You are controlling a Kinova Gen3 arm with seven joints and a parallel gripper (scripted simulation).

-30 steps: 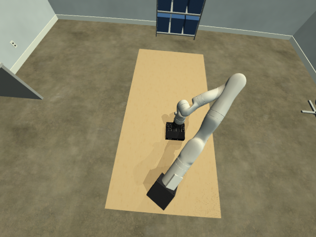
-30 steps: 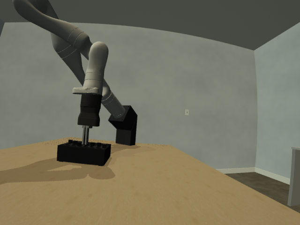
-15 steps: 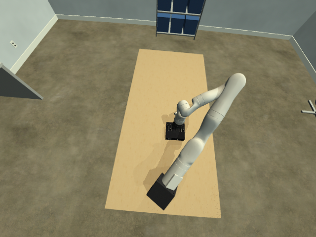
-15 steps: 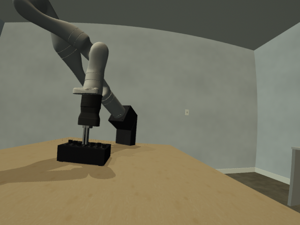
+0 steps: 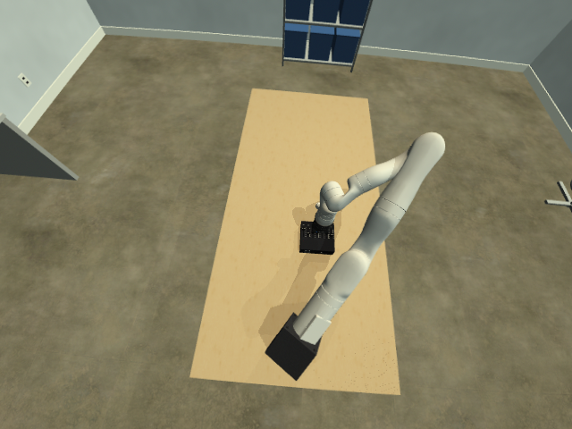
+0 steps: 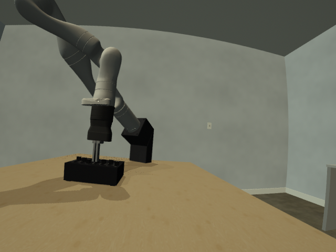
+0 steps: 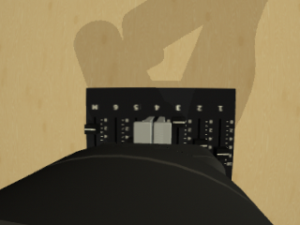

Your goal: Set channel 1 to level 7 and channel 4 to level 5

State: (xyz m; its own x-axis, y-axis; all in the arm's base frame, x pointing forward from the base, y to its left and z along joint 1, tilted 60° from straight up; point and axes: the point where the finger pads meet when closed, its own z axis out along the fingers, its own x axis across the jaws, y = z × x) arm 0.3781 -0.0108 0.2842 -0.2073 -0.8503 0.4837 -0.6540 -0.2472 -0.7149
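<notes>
Now: the channel 4 fader cap 2 cm behind my hand, 1 cm to the left of it and 1 cm below it. Also, from my hand: channel 1 fader cap (6 cm to the right, 4 cm behind, 1 cm below).
</notes>
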